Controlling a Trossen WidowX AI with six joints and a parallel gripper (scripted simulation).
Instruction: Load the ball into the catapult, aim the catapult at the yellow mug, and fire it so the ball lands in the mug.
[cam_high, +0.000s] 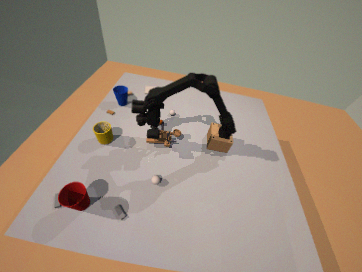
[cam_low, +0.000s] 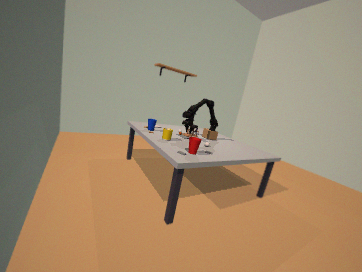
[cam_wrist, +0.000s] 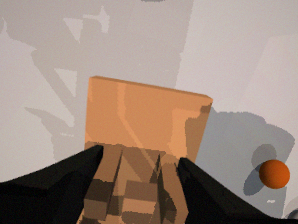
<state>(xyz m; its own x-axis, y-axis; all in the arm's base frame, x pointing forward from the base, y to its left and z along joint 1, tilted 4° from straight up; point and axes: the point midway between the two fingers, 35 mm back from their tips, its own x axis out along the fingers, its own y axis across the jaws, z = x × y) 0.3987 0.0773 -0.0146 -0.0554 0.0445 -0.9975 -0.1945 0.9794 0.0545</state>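
Now: gripper tip 15 cm to the left of the orange ball and 5 cm above it. The rest, counted from my gripper tip: wooden catapult (7 cm behind, 2 cm above); yellow mug (27 cm ahead, 6 cm to the left, 4 cm below); brown block (34 cm ahead, 16 cm to the right, 6 cm below).
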